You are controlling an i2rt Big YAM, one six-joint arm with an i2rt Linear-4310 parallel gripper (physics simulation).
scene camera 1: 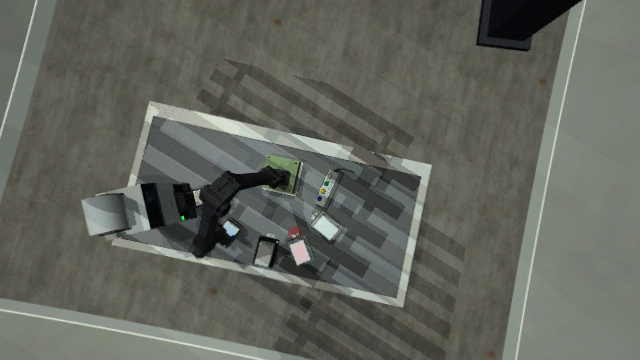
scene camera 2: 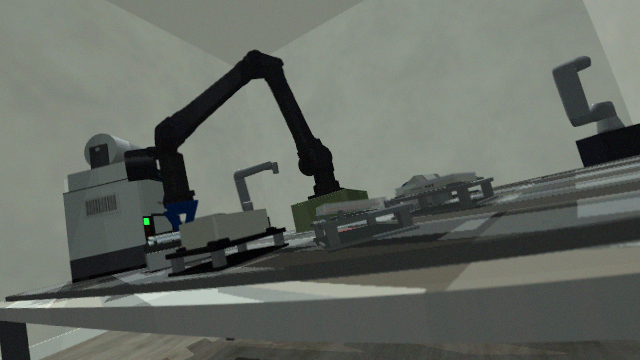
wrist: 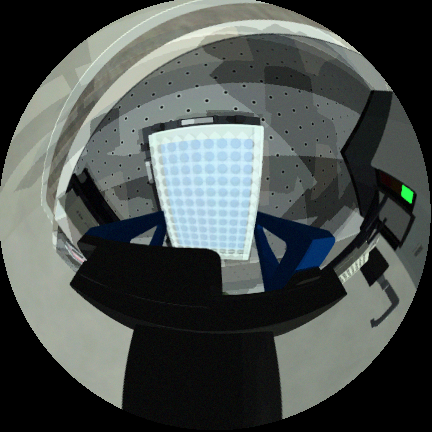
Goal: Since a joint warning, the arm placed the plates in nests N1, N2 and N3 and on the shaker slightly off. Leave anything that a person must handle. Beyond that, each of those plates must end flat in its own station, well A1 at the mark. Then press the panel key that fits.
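Note:
My gripper (wrist: 209,216) (scene camera 2: 181,225) points down with its blue fingers against the two long sides of the plate with pale blue wells (wrist: 207,185) (scene camera 1: 231,228). This plate sits over a dark station (wrist: 231,120), whose rim shows along its far and left sides. A deep beige plate (scene camera 1: 265,253) (scene camera 2: 220,230) is on a black raised nest. A pink plate (scene camera 1: 300,251) (scene camera 2: 347,205) is on a grey raised nest, with a red patch (scene camera 1: 294,232) beside it. A white plate (scene camera 1: 327,226) rests on another station. The key panel (scene camera 1: 322,198) has coloured keys. Well A1 and marks are too small to tell.
The arm's green base block (scene camera 1: 275,162) (scene camera 2: 304,215) stands near the long table edge. A tall grey machine (scene camera 1: 135,212) (scene camera 2: 115,225) with a green light is close beside the gripper. A grey hooked arm (scene camera 2: 242,187) and a second grey robot (scene camera 2: 570,95) stand behind.

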